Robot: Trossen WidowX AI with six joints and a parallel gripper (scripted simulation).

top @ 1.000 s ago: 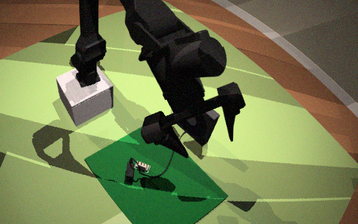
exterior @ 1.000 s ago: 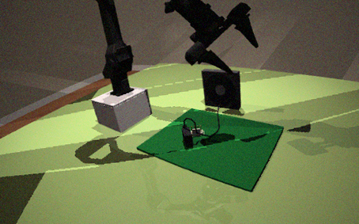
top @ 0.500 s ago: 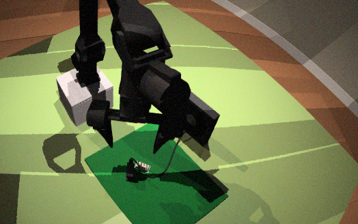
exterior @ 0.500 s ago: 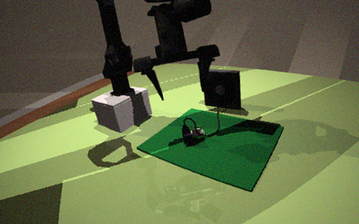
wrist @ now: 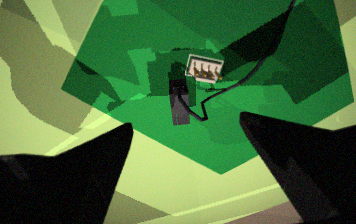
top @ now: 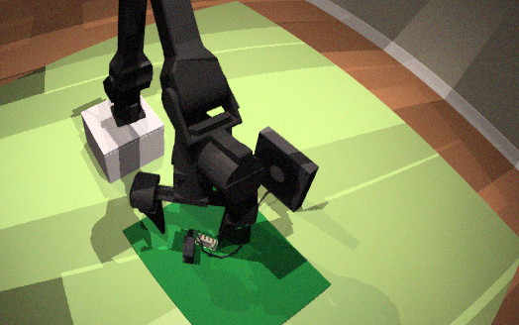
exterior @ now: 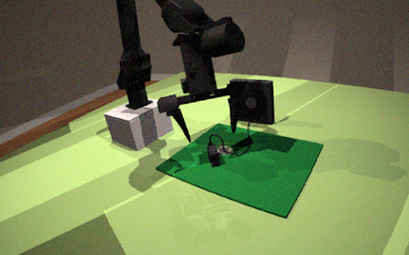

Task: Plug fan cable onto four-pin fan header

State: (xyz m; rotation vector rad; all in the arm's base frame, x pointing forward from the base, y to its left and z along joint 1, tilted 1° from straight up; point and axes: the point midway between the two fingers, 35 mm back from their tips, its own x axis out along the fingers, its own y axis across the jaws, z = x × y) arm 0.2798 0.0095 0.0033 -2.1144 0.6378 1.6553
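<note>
The dark fan plug is 4 cm below my gripper tip and 1 cm to the right of it. The rest, counted from my gripper tip: board: 7 cm below, 4 cm to the left, 4 cm ahead; black square fan: 20 cm to the left, 5 cm behind.
</note>
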